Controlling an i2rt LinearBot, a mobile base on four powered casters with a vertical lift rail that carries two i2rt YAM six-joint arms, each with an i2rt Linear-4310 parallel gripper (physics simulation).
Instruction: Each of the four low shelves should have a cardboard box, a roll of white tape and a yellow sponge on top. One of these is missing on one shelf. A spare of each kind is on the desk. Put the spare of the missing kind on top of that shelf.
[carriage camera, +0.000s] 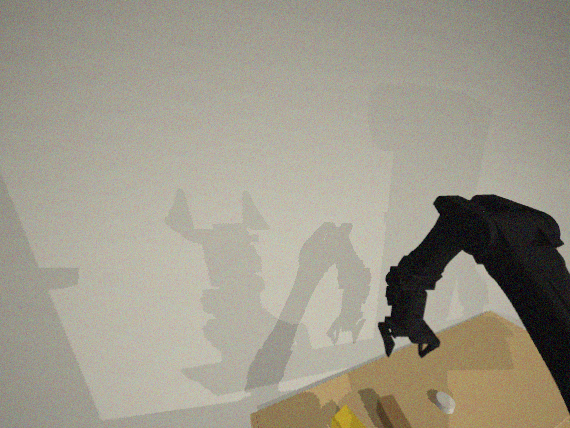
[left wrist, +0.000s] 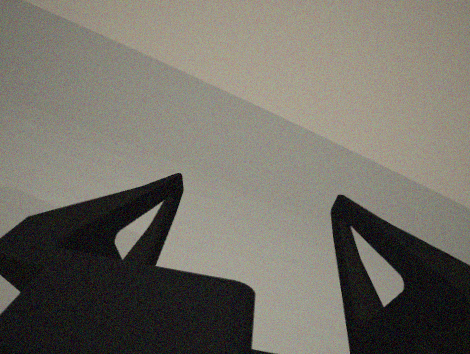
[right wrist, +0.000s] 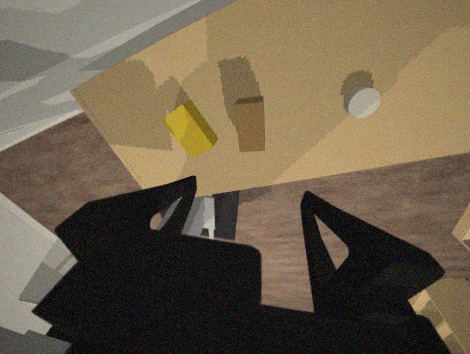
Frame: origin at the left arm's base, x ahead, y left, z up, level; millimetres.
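Where they show: left gripper, fingertip midpoint: (left wrist: 256, 191); right gripper, fingertip midpoint: (carriage camera: 403, 355) (right wrist: 248, 189).
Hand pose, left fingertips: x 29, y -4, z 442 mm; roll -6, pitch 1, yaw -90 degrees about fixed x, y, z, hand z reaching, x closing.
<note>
Each offset is from my left fingertips to the top centre of the thing. Level surfaces: height alone.
A yellow sponge @(320 mm ahead, 479 mm right, 809 mm down) (carriage camera: 346, 418) (right wrist: 190, 130), a brown cardboard box @(348 mm ahead, 608 mm right, 794 mm down) (carriage camera: 393, 412) (right wrist: 251, 127) and a roll of white tape @(403 mm ahead, 801 mm right, 830 mm down) (carriage camera: 445, 402) (right wrist: 364, 102) are on the wooden desk @(854 mm down) (carriage camera: 485, 395) (right wrist: 300, 45). The box lies between the sponge and the tape, apart from both. My right gripper (carriage camera: 405, 356) (right wrist: 248, 189) is open and empty, raised above the desk's height; in the right wrist view its fingertips show below the box. My left gripper (left wrist: 256, 191) is open and empty, with wall behind it. No low shelf can be made out with certainty.
A pale wall (carriage camera: 280, 125) stands behind the desk. In the right wrist view, brown floor @(1464 mm down) (right wrist: 390, 220) shows below the desk edge, a dark post (right wrist: 227, 215) beside a pale part stands under it, and a light wooden piece (right wrist: 452, 295) shows at the lower right.
</note>
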